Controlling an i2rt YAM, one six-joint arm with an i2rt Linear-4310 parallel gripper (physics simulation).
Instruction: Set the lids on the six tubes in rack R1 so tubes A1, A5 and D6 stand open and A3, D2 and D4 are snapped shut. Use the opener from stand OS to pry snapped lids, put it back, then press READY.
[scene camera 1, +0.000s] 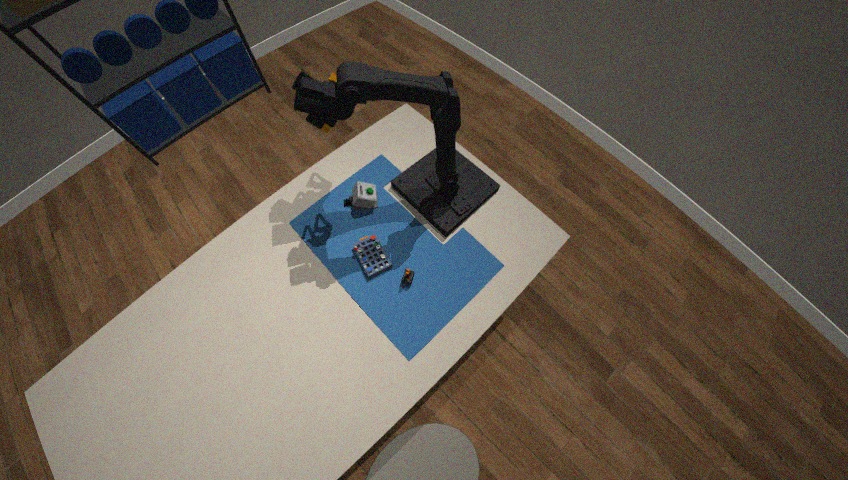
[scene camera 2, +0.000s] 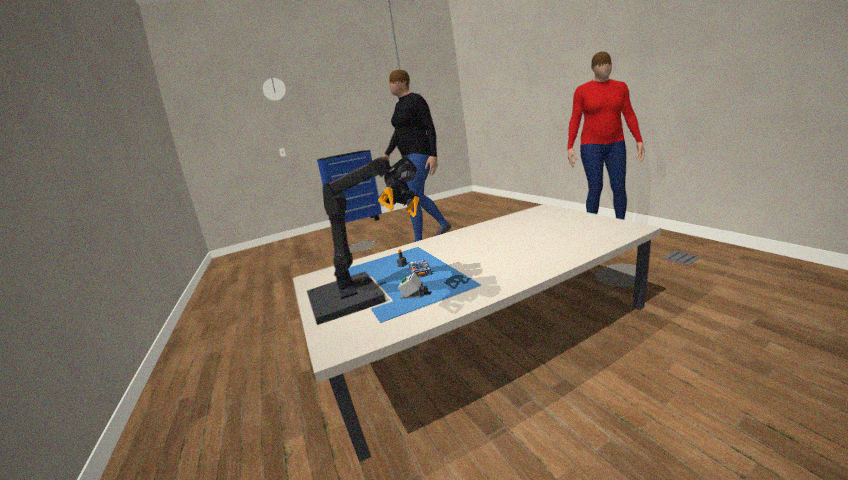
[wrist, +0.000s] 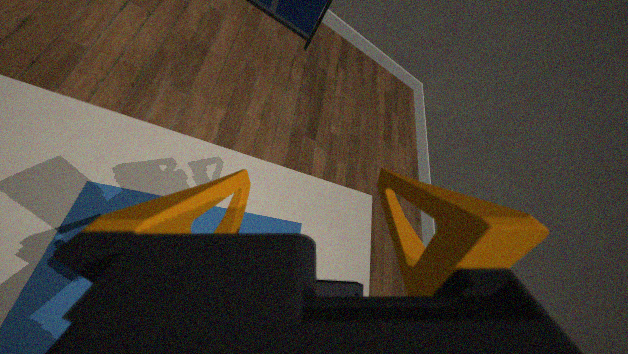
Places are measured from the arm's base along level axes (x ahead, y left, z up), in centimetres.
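Pixels of known places: gripper, fingertip midpoint: (scene camera 2: 403, 212) (wrist: 313, 176); arm's base, origin of the base link: (scene camera 1: 448, 192) (scene camera 2: 346, 287).
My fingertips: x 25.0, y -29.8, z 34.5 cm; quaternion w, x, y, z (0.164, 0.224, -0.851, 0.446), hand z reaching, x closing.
For each thing: its top centre in the pictures, then the offset to it from my fingertips. Level surfaces: height alone.
- tube rack R1, middle of its top: (scene camera 1: 369, 250) (scene camera 2: 418, 260) dz -32.0, dx +10.9, dy +32.3 cm
- orange-topped opener, middle of its top: (scene camera 1: 407, 271) (scene camera 2: 399, 249) dz -29.4, dx +5.7, dy +46.2 cm
- white box, middle of its top: (scene camera 1: 362, 188) (scene camera 2: 408, 276) dz -29.5, dx +0.5, dy +12.7 cm
- green button, middle of its top: (scene camera 1: 369, 189) dz -30.4, dx -1.4, dy +13.8 cm
- blue mat, its level: dz -37.9 cm
- white table, its level: dz -38.2 cm
My gripper (scene camera 2: 399, 205) (wrist: 313, 176) is open, its orange fingers wide apart with no object between them, high above the table. The tube rack R1 (scene camera 1: 372, 256) (scene camera 2: 420, 267) is a small grey grid block on the blue mat, with small coloured parts on it; the lid states are too small to tell. The dark stand OS (scene camera 1: 407, 279) (scene camera 2: 401, 261) with the orange-topped opener (scene camera 1: 408, 271) (scene camera 2: 400, 252) stands beside the rack. A white box (scene camera 1: 363, 196) (scene camera 2: 410, 286) with a green button (scene camera 1: 370, 190) stands on the mat nearer the arm's base. The rack, stand and box do not show in the wrist view.
The blue mat (scene camera 1: 410, 324) (scene camera 2: 389, 313) (wrist: 107, 191) lies on the white table (scene camera 1: 208, 356) (scene camera 2: 505, 249) (wrist: 340, 215). The arm's black base plate (scene camera 1: 416, 184) (scene camera 2: 351, 303) adjoins the mat. A shelf with blue bins stands beyond the table. Two people stand behind the table in scene camera 2.
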